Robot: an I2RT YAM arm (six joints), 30 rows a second.
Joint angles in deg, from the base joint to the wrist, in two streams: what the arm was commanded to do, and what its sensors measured. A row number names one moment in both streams.
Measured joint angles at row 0:
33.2 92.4 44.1 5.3 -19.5 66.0
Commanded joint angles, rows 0 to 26:
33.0 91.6 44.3 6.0 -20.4 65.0
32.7 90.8 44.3 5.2 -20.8 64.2
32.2 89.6 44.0 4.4 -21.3 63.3
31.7 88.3 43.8 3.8 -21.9 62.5
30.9 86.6 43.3 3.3 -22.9 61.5
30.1 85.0 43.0 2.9 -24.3 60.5
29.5 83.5 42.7 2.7 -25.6 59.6
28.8 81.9 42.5 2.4 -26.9 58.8
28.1 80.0 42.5 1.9 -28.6 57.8
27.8 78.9 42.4 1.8 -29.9 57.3
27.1 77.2 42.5 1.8 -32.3 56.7
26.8 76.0 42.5 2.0 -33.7 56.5
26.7 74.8 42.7 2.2 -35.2 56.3
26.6 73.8 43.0 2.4 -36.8 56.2
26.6 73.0 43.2 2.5 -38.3 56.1
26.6 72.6 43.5 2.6 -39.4 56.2
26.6 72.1 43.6 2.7 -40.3 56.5
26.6 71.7 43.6 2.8 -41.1 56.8
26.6 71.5 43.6 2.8 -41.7 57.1
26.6 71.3 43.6 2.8 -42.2 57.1
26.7 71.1 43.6 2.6 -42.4 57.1
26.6 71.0 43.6 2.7 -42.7 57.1
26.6 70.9 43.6 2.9 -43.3 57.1
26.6 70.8 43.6 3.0 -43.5 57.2
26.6 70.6 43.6 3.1 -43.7 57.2
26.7 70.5 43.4 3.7 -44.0 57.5
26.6 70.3 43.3 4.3 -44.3 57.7
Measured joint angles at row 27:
26.6 70.7 43.3 2.0 -42.1 57.1
